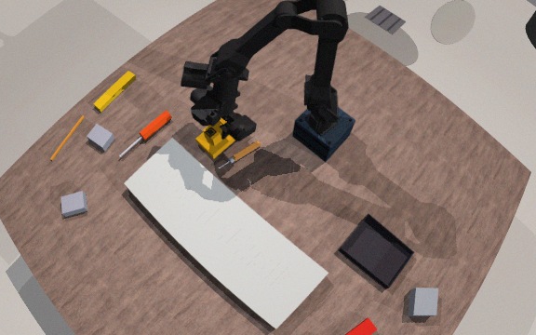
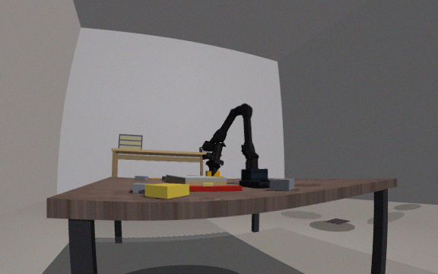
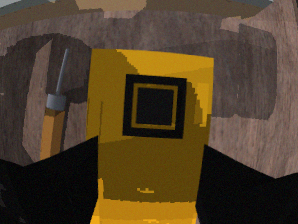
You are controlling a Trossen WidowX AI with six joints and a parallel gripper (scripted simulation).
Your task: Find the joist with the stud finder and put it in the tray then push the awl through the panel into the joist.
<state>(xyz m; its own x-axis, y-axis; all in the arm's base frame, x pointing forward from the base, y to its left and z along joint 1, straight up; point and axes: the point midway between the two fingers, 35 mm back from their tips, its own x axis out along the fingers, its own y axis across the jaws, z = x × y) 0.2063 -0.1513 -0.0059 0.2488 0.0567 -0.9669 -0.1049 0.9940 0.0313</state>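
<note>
The awl is 70 mm to the left of my gripper tip and 30 mm below it. Also, from my gripper tip: yellow bar: 160 mm ahead, 360 mm to the right, 30 mm below; then square indicator: 20 mm ahead, 30 mm above; then yellow stud finder: 10 mm ahead, 20 mm above.
</note>
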